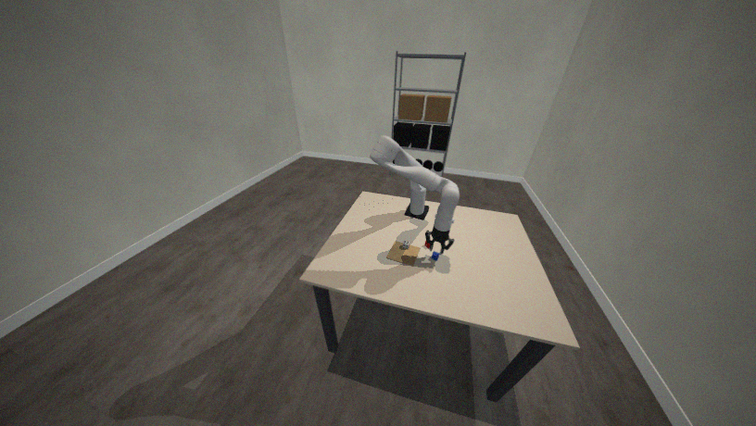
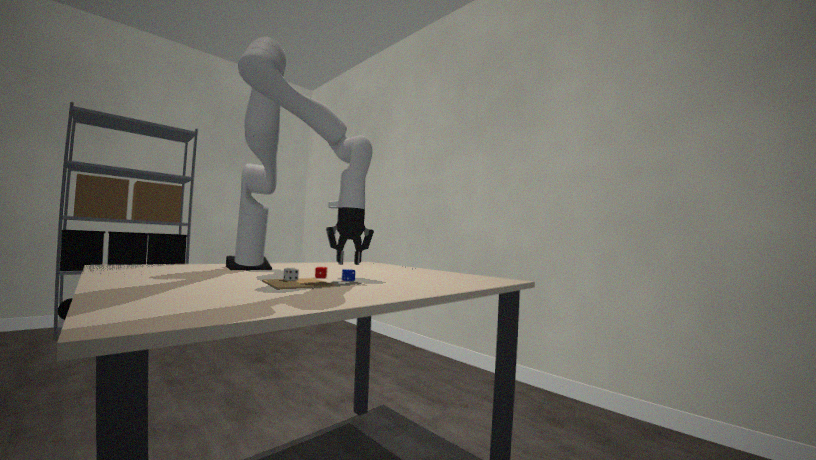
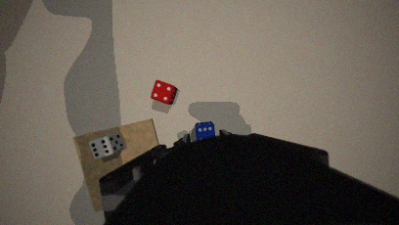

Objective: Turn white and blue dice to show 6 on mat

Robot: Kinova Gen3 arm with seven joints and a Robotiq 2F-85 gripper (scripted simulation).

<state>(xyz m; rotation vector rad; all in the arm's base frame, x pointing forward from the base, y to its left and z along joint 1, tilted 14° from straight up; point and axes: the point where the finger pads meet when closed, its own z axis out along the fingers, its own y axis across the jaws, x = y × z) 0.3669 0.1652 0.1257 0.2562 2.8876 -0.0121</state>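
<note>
Right now the blue die is 5 cm below my hand. The rest, counted from my hand: tan mat 2 cm ahead, 16 cm to the right, 6 cm below; white die 3 cm behind, 16 cm to the right, 4 cm below; red die 8 cm behind, 4 cm to the right, 5 cm below.
</note>
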